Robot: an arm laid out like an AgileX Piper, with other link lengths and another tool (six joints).
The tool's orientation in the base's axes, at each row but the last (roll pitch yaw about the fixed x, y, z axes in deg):
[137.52 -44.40 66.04]
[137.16 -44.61 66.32]
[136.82 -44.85 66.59]
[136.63 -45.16 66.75]
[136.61 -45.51 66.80]
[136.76 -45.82 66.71]
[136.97 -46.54 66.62]
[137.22 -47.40 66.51]
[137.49 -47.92 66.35]
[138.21 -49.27 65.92]
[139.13 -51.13 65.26]
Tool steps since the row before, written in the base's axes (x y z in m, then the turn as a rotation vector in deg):
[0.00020 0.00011 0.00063 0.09 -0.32 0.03]
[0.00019 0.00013 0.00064 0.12 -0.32 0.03]
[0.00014 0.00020 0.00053 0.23 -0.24 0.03]
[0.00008 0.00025 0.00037 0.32 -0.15 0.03]
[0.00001 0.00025 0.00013 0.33 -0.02 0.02]
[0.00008 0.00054 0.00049 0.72 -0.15 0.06]
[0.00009 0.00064 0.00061 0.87 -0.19 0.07]
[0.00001 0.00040 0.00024 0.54 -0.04 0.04]
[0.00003 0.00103 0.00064 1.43 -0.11 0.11]
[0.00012 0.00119 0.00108 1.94 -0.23 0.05]
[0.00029 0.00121 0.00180 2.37 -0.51 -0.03]
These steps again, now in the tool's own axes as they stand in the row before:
[0.00057 0.00032 -0.00014 -0.16 0.29 0.00]
[0.00059 0.00031 -0.00015 -0.15 0.31 0.02]
[0.00054 0.00018 -0.00012 -0.07 0.30 0.13]
[0.00045 0.00003 -0.00007 0.01 0.28 0.22]
[0.00026 -0.00012 -0.00001 0.09 0.18 0.26]
[0.00072 -0.00013 -0.00007 0.15 0.48 0.54]
[0.00087 -0.00015 -0.00009 0.17 0.59 0.65]
[0.00043 -0.00019 -0.00002 0.15 0.30 0.42]
[0.00112 -0.00047 -0.00005 0.40 0.81 1.12]
[0.00156 -0.00038 -0.00013 0.42 1.12 1.55]
[0.00217 -0.00007 -0.00029 0.31 1.51 1.87]

